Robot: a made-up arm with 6 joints.
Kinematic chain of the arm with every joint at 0, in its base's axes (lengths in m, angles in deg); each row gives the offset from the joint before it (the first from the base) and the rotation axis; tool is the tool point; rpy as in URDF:
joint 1: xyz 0 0 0.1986 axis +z
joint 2: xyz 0 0 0 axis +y
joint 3: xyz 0.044 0 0.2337 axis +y
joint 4: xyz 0.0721 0 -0.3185 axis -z
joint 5: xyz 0 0 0 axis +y
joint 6: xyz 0.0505 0 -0.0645 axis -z
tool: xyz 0 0 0 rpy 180 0 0
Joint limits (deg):
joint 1: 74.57..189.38
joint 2: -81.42..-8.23
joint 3: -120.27..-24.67
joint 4: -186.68..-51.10
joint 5: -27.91..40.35
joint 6: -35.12..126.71
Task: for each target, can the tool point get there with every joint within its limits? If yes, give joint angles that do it. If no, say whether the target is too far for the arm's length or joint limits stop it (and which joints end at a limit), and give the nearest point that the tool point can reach.
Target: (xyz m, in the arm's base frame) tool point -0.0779 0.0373 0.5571
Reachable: yes | joints 151.93 -72.10 -54.34 -175.79 -0.12 -12.55
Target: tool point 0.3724 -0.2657 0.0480
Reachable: no: joint limits stop it (at a limit: joint 2, joint 3, joint 4, joint 5) | nearest point 0.3817 -0.2723 0.5599 | short by 0.512 m
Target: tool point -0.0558 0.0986 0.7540
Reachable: yes | joints 97.07 -35.40 -101.15 -73.27 4.62 69.98
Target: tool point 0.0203 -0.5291 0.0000
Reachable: no: joint limits stop it (at a limit: joint 1, joint 2, joint 3, joint 5) | nearest point -0.2197 -0.1042 0.1618 | short by 0.514 m
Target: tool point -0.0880 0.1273 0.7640
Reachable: yes | joints 116.98 -26.99 -110.59 -109.41 22.59 58.37
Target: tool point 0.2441 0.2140 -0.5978
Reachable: no: too far | nearest point 0.0701 0.2350 0.1262 | short by 0.745 m
